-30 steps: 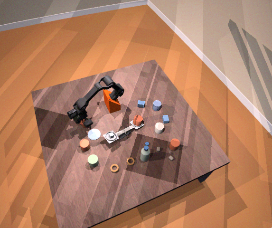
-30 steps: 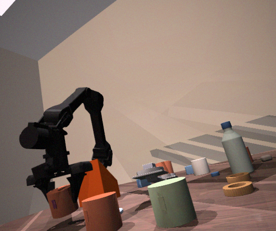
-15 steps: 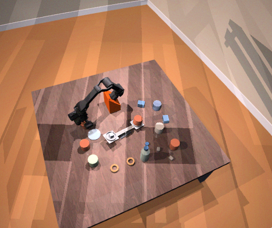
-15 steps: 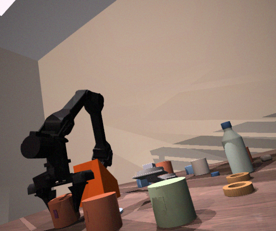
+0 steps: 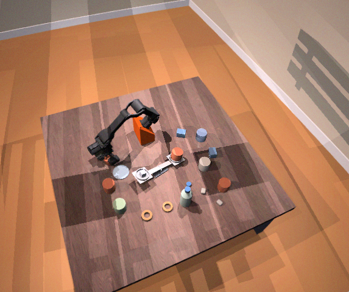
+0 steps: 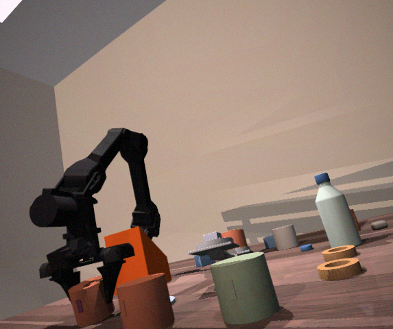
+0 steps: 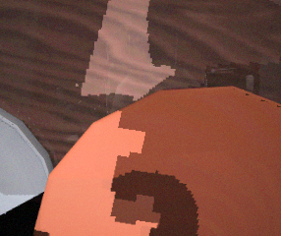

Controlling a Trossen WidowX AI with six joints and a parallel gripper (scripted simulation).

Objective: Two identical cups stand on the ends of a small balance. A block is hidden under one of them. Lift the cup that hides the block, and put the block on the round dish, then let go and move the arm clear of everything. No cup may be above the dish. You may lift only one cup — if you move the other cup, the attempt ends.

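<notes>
My gripper tip is 210 mm short of the grey block, 150 mm to the right of it and 60 mm below it. From my gripper tip the other things lie so: white cylinder (280 mm ahead, 550 mm to the left, 10 mm above); green cylinder (330 mm ahead, 60 mm to the right, 10 mm above); pale blue round dish (100 mm ahead, 40 mm to the left, 20 mm below).
</notes>
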